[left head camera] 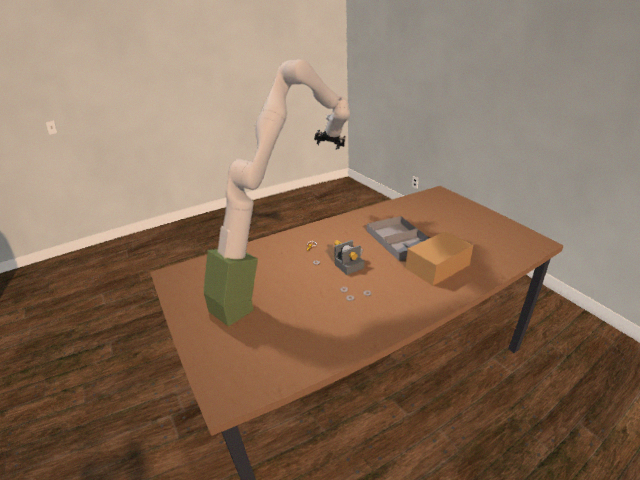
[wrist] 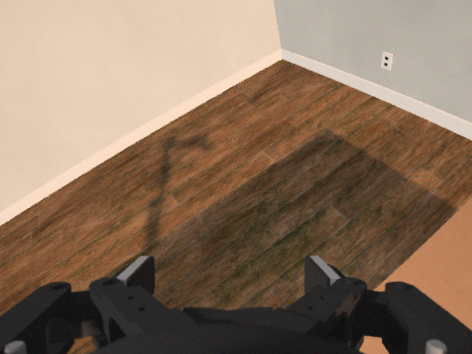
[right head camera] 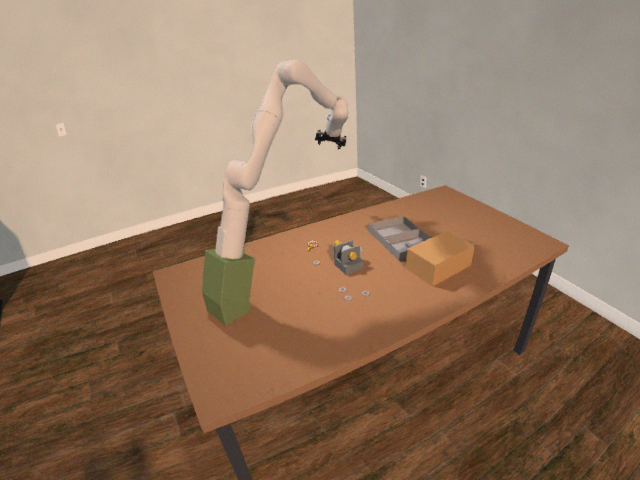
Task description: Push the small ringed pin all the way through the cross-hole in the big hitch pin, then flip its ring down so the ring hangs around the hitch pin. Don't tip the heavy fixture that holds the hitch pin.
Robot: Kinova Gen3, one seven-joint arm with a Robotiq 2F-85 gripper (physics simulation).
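Seen in the pictures: gripper, fingertip midpoint: (left head camera: 327,146) (wrist: 229,273) (right head camera: 329,145); arm's base at its link origin: (left head camera: 232,254) (right head camera: 230,254).
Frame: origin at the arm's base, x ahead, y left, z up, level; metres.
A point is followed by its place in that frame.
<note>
The small pin (left head camera: 309,247) {x 0.436, y 0.162, z -0.214 m} (right head camera: 310,248) {x 0.430, y 0.159, z -0.216 m} is yellow with a pale ring and lies on the table, left of and behind the fixture. The heavy fixture (left head camera: 349,266) {x 0.451, y -0.102, z -0.189 m} (right head camera: 349,266) {x 0.454, y -0.103, z -0.189 m} is a dark grey block with upright plates and stands upright. The big hitch pin (left head camera: 353,255) {x 0.476, y -0.097, z -0.148 m} (right head camera: 353,255) {x 0.479, y -0.098, z -0.149 m} lies across it, with yellow parts showing at both sides. Its cross-hole is too small to make out. My gripper (left head camera: 328,144) {x 0.706, y 0.359, z 0.170 m} (right head camera: 329,144) {x 0.706, y 0.359, z 0.170 m} (wrist: 229,273) {x 0.706, y 0.359, z 0.170 m} is wide open and empty, high above the table's far side, well away from both pins. Neither pin shows in the wrist view.
A grey divided tray (left head camera: 383,244) {x 0.713, y -0.037, z -0.213 m} (right head camera: 385,244) {x 0.711, y -0.046, z -0.208 m} lies right of the fixture, beside an orange-yellow box (left head camera: 439,258) {x 0.701, y -0.366, z -0.125 m} (right head camera: 439,258) {x 0.703, y -0.366, z -0.125 m}. One small grey washer (left head camera: 316,262) {x 0.387, y 0.041, z -0.220 m} (right head camera: 316,262) {x 0.387, y 0.041, z -0.220 m} lies left of the fixture. Several more lie in front of it. The green arm base (left head camera: 229,286) {x -0.062, y -0.080, z -0.066 m} (right head camera: 227,286) {x -0.058, y -0.078, z -0.071 m} stands at the left.
</note>
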